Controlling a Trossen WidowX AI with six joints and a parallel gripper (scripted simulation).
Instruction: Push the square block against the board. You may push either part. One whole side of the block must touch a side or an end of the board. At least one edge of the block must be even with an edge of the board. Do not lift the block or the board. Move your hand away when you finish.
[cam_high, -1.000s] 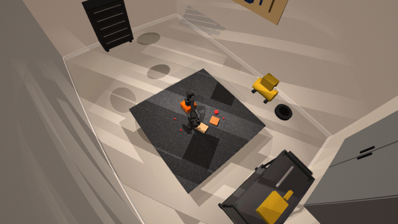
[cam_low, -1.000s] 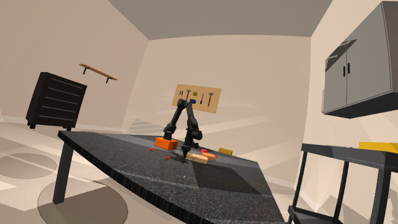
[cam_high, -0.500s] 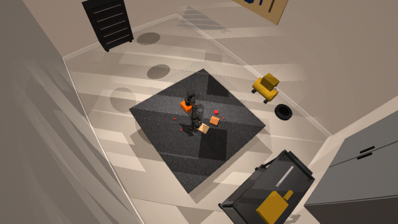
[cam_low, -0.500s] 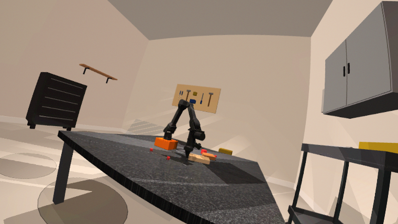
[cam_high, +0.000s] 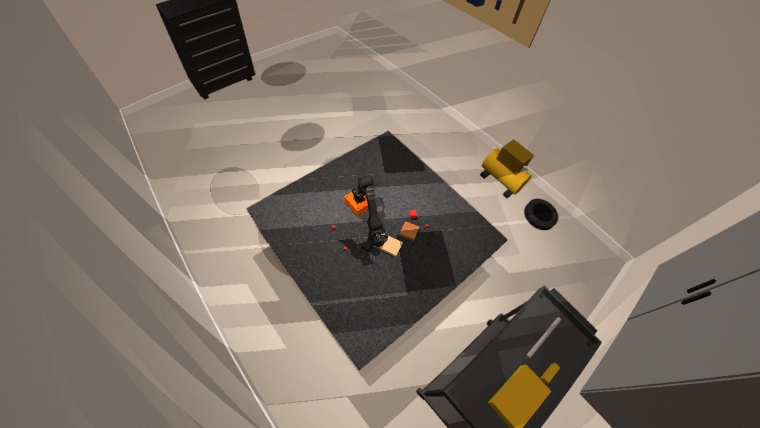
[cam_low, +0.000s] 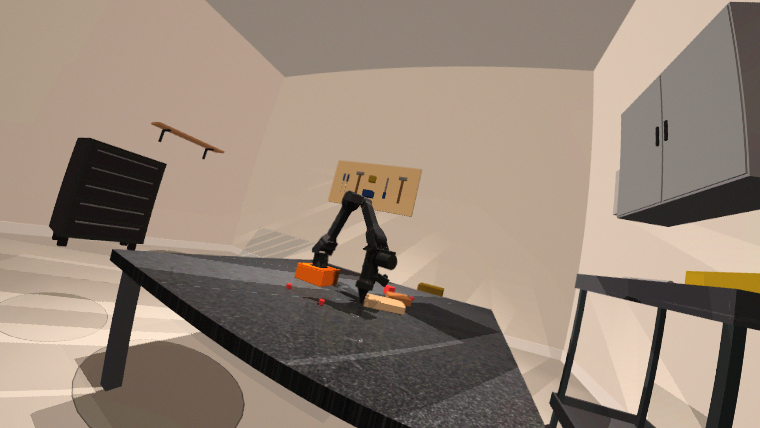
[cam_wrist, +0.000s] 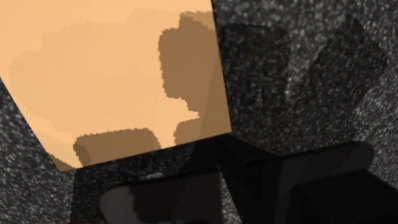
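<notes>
The tan board is 80 mm to the left of my gripper tip, 60 mm ahead of it and 10 mm above it. Also, from my gripper tip: red cube 350 mm to the left, 30 mm behind, 10 mm above; square block 260 mm to the left, 60 mm ahead, 10 mm above.
</notes>
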